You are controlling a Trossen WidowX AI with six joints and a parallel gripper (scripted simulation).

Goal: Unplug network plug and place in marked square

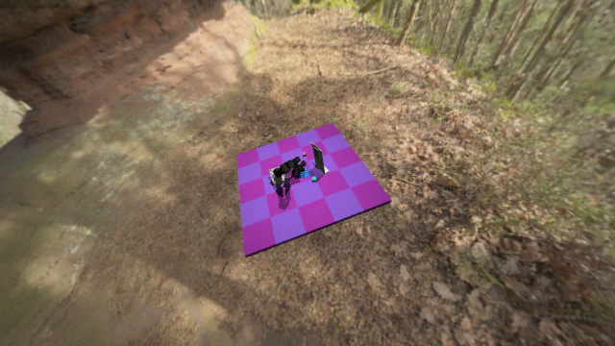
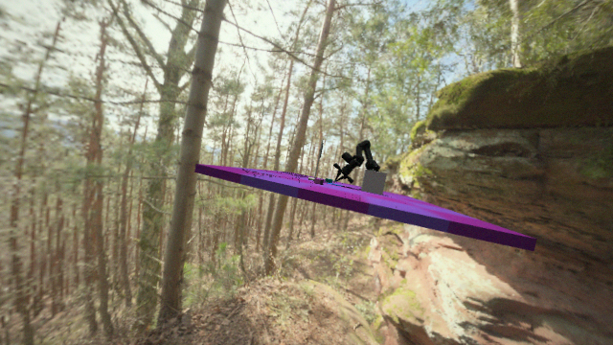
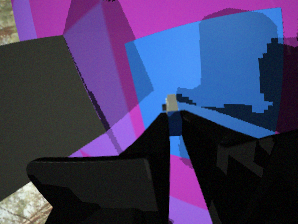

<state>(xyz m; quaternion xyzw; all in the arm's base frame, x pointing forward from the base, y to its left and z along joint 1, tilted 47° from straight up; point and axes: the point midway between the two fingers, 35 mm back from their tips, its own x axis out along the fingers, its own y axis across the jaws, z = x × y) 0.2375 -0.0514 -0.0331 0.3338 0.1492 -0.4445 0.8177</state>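
My gripper tip is now 10 mm past the blue marked square and 20 mm above it. From my gripper tip the other things lie so: cyan cube 70 mm ahead, 140 mm to the right, 10 mm below; blue plug right at my gripper tip; grey upright panel 170 mm ahead, 20 mm to the right, 120 mm above.
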